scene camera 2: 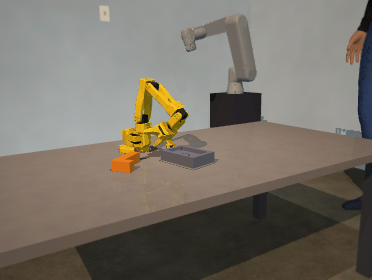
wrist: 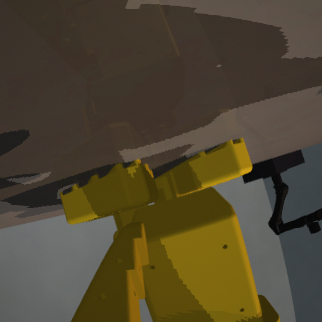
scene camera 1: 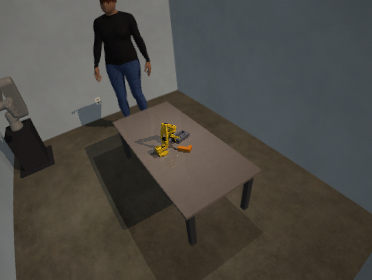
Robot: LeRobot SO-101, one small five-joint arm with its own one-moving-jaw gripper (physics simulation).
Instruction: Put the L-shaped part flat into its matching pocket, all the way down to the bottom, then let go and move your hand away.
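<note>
The orange L-shaped part point(scene camera 1: 185, 148) point(scene camera 2: 121, 165) lies flat on the table in front of the yellow arm's base, outside the grey tray and apart from it. The grey tray with the pocket point(scene camera 1: 184, 136) point(scene camera 2: 204, 159) stands on the table to the right of the part in scene camera 2; the recess shows no orange part. My gripper point(scene camera 2: 157, 139) is folded back towards the arm's own base, low over the table behind the tray's left end. Its jaws are spread open and empty. The wrist view shows yellow arm parts and shaded table; neither part nor tray can be made out there.
The table point(scene camera 1: 215, 175) point(scene camera 2: 280, 150) carries the yellow arm's base point(scene camera 1: 161, 150) point(scene camera 2: 132, 140), close behind the orange part. A grey robot arm point(scene camera 1: 15, 117) point(scene camera 2: 241, 47) stands on a black pedestal beyond the table. A person point(scene camera 1: 120, 42) stands past the table's far end.
</note>
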